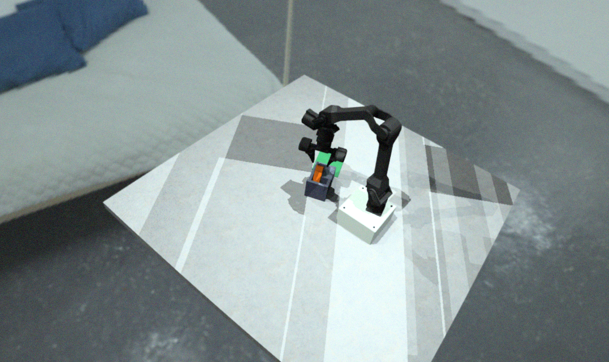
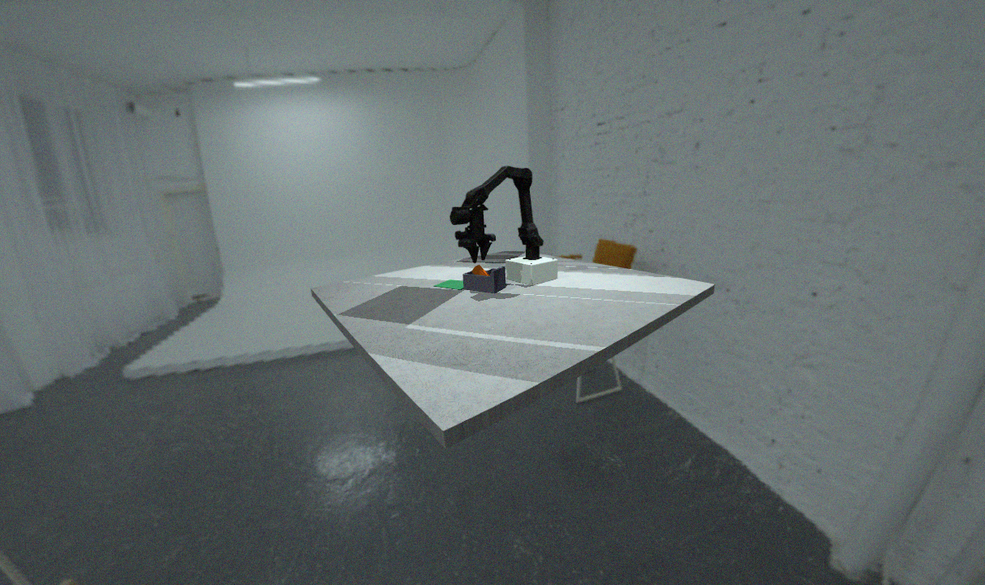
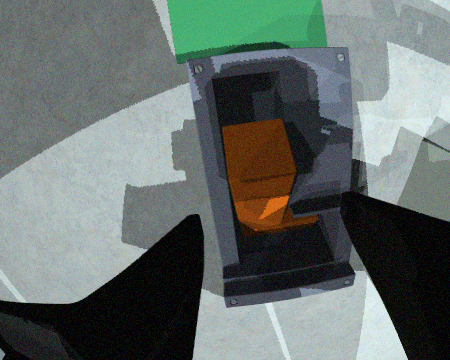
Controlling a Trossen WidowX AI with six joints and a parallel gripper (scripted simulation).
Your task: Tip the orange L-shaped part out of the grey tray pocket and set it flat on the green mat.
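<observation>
The orange L-shaped part is 2 cm behind my gripper tip, 3 cm to the left of it and 7 cm below it. Round my gripper tip: green mat: 1 cm ahead, 15 cm to the right, 13 cm below.
</observation>
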